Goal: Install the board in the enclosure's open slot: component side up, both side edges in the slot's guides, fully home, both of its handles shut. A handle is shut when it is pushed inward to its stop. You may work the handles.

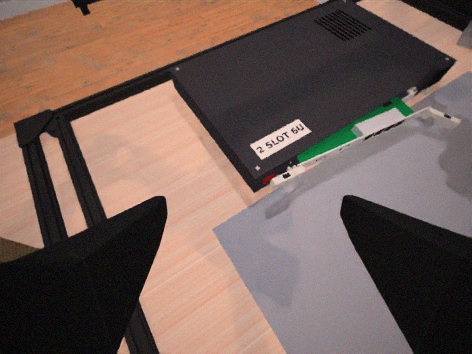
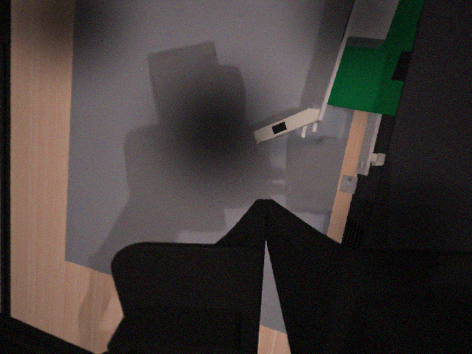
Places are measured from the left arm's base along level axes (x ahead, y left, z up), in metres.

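Pixels of known places: left gripper, between the fingertips: [image 1: 254, 204]; right gripper, between the fingertips: [image 2: 264, 207].
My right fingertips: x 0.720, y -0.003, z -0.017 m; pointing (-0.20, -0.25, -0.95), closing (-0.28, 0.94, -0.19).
For each thing: its top centre in the pictures, then the offset to it from my right fingertips. "pt": a spot on its surface instead. Level surfaces: height alone.
- black enclosure, centre of its top: [image 1: 314, 66] dx -0.182, dy +0.172, dz -0.038 m
- board's right handle, centre of its top: [image 2: 288, 129] [image 1: 444, 112] dx -0.049, dy -0.002, dz -0.049 m
- left handle, a spot on its surface: [image 1: 295, 174] pt dx -0.331, dy -0.006, dz -0.033 m
- grey mat, height of its surface: dz -0.086 m
- wooden table, height of its surface: dz -0.088 m
- small grey block, a spot on its surface: [image 2: 348, 184] pt dx -0.023, dy +0.053, dz -0.060 m
- white latch, a spot on its surface: [image 2: 378, 159] pt dx -0.046, dy +0.062, dz -0.050 m
The black enclosure [image 1: 300, 85] [image 2: 435, 165] lies flat, with a "2 SLOT 6U" label on top. The green board [image 1: 332, 142] [image 2: 365, 80] is partly inside its front opening, component side up and skewed: its front panel stands farther out at the right end. The board's right handle [image 1: 444, 115] [image 2: 295, 123] is swung outward. The left handle [image 1: 295, 174] is close to the enclosure's front left corner; whether it is shut I cannot tell. The guides are hidden. My left gripper [image 1: 254, 204] is open and empty, in front of the enclosure. My right gripper [image 2: 264, 207] is shut and empty, near the right handle.
A grey mat [image 1: 320, 280] [image 2: 105, 150] lies on the wooden table [image 1: 200, 240] [image 2: 37, 175] before the enclosure. A black rail frame [image 1: 82, 175] runs at the left and behind. A small grey block [image 2: 348, 184] and a white latch [image 2: 378, 159] show at the enclosure's front edge.
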